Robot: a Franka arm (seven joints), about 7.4 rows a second.
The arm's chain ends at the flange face. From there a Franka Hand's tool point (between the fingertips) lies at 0.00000 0.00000 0.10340 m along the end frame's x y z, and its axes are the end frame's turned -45 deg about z.
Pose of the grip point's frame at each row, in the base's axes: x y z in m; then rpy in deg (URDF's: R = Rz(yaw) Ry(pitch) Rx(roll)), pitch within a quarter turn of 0, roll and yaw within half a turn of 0:
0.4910, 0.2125, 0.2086, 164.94, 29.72, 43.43
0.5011, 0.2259, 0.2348, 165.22, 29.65, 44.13
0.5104, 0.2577, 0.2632, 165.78, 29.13, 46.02
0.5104, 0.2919, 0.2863, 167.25, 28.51, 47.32
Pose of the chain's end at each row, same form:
0.5085, 0.2660, 0.2953, 148.69, 11.01, -0.65
0.5182, 0.2793, 0.3217, 148.92, 11.13, -0.04
0.5260, 0.3104, 0.3508, 149.64, 11.10, 1.71
0.5263, 0.3428, 0.3749, 151.02, 11.56, 2.58

